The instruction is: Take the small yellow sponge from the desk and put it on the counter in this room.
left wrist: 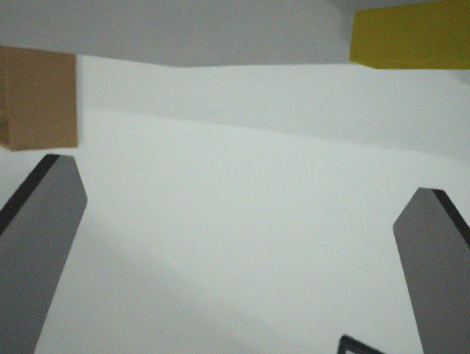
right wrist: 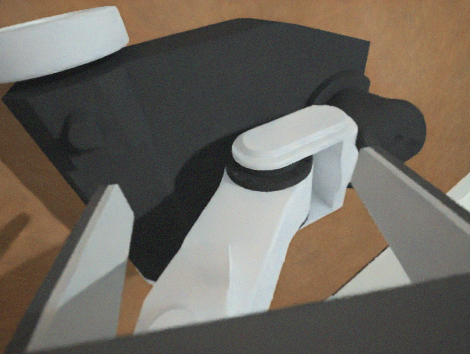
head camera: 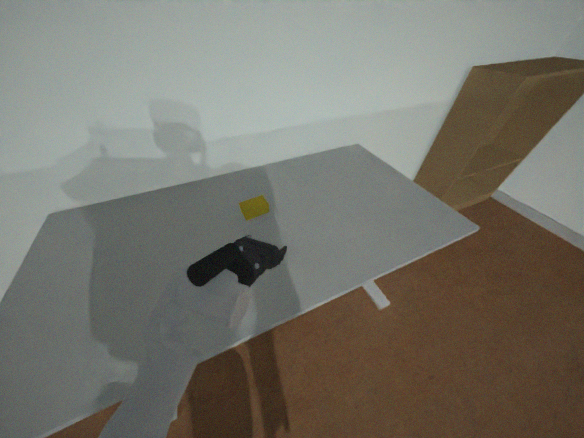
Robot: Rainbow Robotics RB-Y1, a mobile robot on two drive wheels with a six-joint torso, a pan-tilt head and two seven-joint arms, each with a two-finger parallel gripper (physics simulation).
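Frame: origin at the robot's base, x ahead, y left, z up, level; centimetres.
Where they show: left gripper, between the fingertips: (left wrist: pixel 246 193) (head camera: pixel 267 243); right gripper, between the fingertips: (right wrist: pixel 243 182).
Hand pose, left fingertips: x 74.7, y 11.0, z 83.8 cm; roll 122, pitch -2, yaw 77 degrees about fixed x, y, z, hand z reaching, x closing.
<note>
After its pixels a point has its place.
The small yellow sponge (head camera: pixel 254 207) {x 96.5, y 20.9, z 76.6 cm} (left wrist: pixel 410 39) {x 96.0, y 20.3, z 75.0 cm} lies on the grey desk (head camera: pixel 360 210) {x 104.0, y -21.4, z 72.2 cm} (left wrist: pixel 200 32) {x 111.3, y -3.0, z 72.2 cm}, near the middle of its far half in the head view. In the left wrist view it shows at the top right corner, cut off by the picture edge. My left gripper (head camera: pixel 268 244) {x 74.7, y 11.0, z 83.8 cm} (left wrist: pixel 246 193) {x 74.7, y 11.0, z 83.8 cm} is open and empty; in the head view it appears over the desk, just below the sponge in the picture. My right gripper (right wrist: pixel 243 182) {x -9.7, y -23.3, z 49.0 cm} is open, with no sponge between its fingers. The counter does not show in these views.
A brown shelf unit (head camera: pixel 480 115) {x 181.1, y -98.4, z 85.2 cm} (left wrist: pixel 42 100) {x 184.8, y -96.4, z 85.3 cm} stands beyond the desk's right end in the head view. A white wall rises behind the desk. A white desk foot (head camera: pixel 376 295) sticks out below the near edge. The robot's dark base (right wrist: pixel 200 80) {x -17.7, y -17.3, z 17.0 cm} shows below the right gripper.
</note>
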